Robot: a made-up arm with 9 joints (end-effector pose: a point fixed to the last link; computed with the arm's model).
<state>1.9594 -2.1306 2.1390 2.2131 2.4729 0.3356 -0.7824 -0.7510 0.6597</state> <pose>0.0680 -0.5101 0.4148 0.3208 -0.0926 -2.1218</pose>
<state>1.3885 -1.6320 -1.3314 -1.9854 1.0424 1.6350 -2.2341 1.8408 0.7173</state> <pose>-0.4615 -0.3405 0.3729 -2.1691 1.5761 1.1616</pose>
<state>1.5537 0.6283 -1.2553 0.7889 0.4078 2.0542 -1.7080 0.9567 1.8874</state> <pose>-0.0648 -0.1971 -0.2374 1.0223 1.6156 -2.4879</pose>
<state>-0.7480 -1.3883 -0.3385 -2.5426 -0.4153 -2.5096 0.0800 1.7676 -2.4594</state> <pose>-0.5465 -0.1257 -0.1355 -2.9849 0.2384 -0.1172</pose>
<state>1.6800 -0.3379 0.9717 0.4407 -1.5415 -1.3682 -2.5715 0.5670 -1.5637</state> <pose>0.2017 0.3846 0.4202 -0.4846 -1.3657 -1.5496</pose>
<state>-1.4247 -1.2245 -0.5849 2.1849 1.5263 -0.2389 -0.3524 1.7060 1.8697</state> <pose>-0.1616 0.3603 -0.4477 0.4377 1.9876 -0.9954</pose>
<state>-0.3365 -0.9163 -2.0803 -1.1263 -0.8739 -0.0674 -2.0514 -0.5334 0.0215</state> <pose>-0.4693 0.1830 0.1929 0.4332 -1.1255 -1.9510</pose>
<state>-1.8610 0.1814 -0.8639 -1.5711 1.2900 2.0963 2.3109 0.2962 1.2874</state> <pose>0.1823 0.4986 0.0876 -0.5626 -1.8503 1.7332</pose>
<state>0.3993 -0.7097 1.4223 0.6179 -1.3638 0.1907 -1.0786 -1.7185 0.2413</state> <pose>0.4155 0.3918 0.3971 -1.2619 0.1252 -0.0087</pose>
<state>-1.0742 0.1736 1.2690 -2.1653 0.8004 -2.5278 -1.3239 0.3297 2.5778</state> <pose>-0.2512 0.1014 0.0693 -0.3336 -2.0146 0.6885</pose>
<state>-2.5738 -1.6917 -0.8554 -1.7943 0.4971 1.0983 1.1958 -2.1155 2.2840</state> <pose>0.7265 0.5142 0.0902 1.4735 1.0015 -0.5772</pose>
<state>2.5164 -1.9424 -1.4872 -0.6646 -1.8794 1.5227 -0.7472 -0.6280 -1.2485</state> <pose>0.6314 0.2845 0.1096 -0.9519 2.4426 -0.8645</pose>
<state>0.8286 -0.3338 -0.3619 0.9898 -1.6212 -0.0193 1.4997 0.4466 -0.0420</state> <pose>-0.4056 -0.6049 0.2257 1.3421 -1.2545 -1.2235</pose>
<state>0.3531 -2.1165 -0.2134 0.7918 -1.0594 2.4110 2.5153 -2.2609 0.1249</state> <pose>-0.1768 0.4974 0.0237 0.0321 1.7225 0.1725</pose>
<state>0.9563 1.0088 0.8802 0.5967 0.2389 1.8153 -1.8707 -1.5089 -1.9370</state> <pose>0.2776 -0.2854 0.5781 0.1024 0.7584 0.5393</pose>
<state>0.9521 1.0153 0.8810 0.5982 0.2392 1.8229 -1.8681 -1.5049 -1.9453</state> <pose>0.2735 -0.2841 0.5795 0.0907 0.7637 0.5311</pose>
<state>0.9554 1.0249 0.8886 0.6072 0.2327 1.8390 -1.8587 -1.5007 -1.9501</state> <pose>0.2734 -0.2832 0.5790 0.0828 0.7730 0.5264</pose>
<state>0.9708 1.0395 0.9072 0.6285 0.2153 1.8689 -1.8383 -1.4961 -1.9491</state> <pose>0.2797 -0.2828 0.5753 0.0811 0.7886 0.5277</pose>
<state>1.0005 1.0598 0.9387 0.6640 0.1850 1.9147 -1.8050 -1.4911 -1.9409</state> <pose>0.2935 -0.2835 0.5672 0.0887 0.8121 0.5360</pose>
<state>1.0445 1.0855 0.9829 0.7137 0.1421 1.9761 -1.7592 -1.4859 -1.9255</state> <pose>0.3147 -0.2859 0.5532 0.1090 0.8450 0.5507</pose>
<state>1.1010 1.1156 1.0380 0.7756 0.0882 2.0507 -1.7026 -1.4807 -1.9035</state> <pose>0.3415 -0.2907 0.5317 0.1452 0.8874 0.5692</pose>
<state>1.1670 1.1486 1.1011 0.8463 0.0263 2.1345 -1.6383 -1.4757 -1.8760</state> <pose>0.3709 -0.2982 0.5021 0.1992 0.9389 0.5867</pose>
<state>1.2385 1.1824 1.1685 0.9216 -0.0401 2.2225 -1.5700 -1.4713 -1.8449</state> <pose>0.3996 -0.3087 0.4650 0.2701 0.9974 0.5980</pose>
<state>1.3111 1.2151 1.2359 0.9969 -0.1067 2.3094 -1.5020 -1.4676 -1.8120</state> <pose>0.4238 -0.3214 0.4226 0.3531 1.0595 0.5983</pose>
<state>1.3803 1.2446 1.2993 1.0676 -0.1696 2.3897 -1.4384 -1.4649 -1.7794</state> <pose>0.4416 -0.3351 0.3787 0.4411 1.1205 0.5866</pose>
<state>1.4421 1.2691 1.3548 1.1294 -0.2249 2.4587 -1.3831 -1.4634 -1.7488</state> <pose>0.4526 -0.3486 0.3376 0.5256 1.1753 0.5646</pose>
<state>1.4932 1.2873 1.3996 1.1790 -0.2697 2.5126 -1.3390 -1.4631 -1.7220</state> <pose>0.4582 -0.3605 0.3024 0.5992 1.2196 0.5381</pose>
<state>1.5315 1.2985 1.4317 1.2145 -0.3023 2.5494 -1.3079 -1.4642 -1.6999</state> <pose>0.4605 -0.3699 0.2754 0.6573 1.2502 0.5133</pose>
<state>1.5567 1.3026 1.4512 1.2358 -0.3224 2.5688 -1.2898 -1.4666 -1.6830</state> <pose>0.4616 -0.3763 0.2567 0.6989 1.2667 0.4961</pose>
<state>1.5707 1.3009 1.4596 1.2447 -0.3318 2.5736 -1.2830 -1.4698 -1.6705</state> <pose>0.4629 -0.3801 0.2453 0.7253 1.2705 0.4874</pose>
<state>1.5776 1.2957 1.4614 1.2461 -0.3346 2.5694 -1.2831 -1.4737 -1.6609</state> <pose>0.4646 -0.3822 0.2383 0.7427 1.2668 0.4848</pose>
